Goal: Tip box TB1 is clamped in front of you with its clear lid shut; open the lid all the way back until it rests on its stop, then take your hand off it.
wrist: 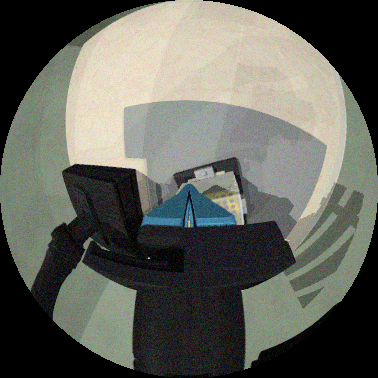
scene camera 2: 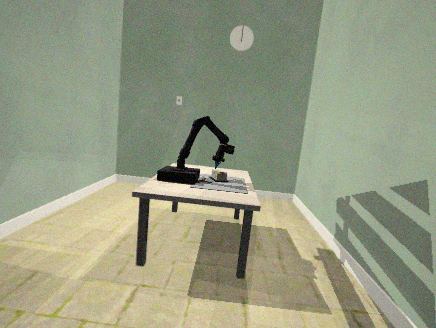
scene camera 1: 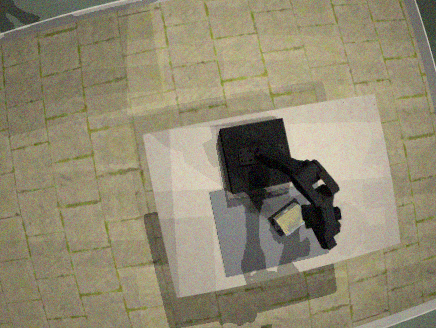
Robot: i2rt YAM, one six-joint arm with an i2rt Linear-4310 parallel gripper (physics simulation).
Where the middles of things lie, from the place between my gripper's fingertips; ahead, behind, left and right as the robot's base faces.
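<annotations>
Lid (wrist: 229, 199): 40 mm ahead of my hand, 60 mm to the right of it.
</annotations>
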